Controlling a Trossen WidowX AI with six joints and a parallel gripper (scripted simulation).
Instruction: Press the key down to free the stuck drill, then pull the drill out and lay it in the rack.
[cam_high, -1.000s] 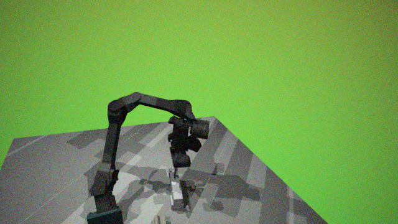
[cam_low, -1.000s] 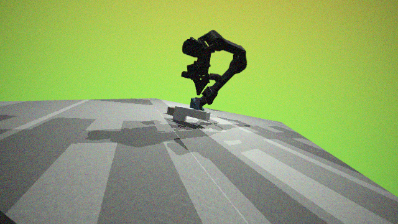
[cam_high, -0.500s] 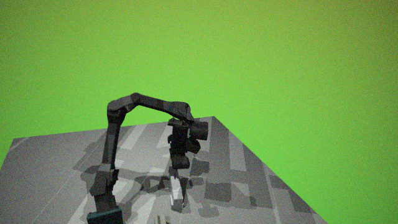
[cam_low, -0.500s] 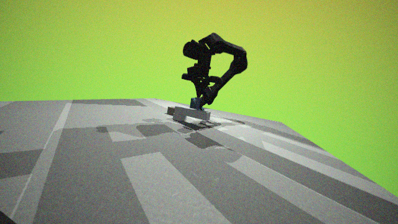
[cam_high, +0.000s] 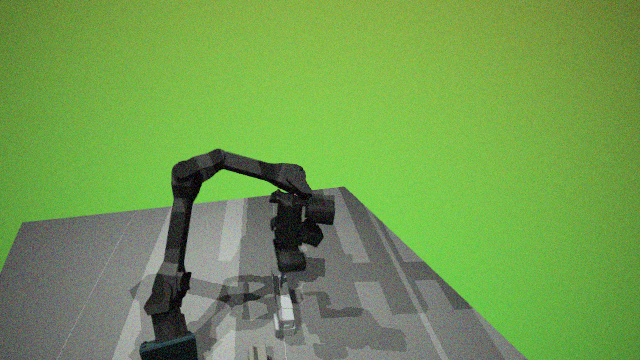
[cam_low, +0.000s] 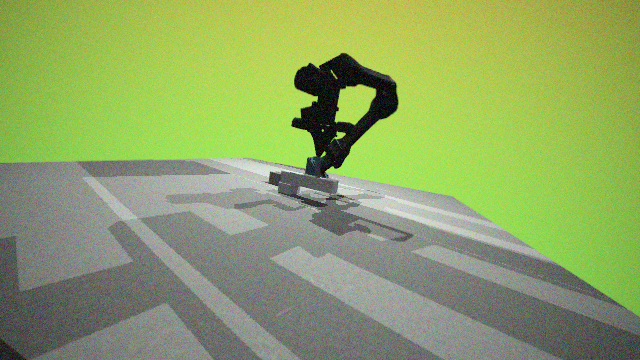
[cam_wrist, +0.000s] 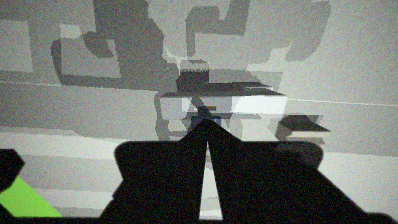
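The blue key is 30 mm below my gripper tip. From my gripper tip the other things lie so: grey slotted rack (160 mm to the right, 130 mm behind, 110 mm below); then yellow drill (80 mm below, 50 mm to the right, 20 mm behind); then grey block (80 mm below, 30 mm to the right, 10 mm behind).
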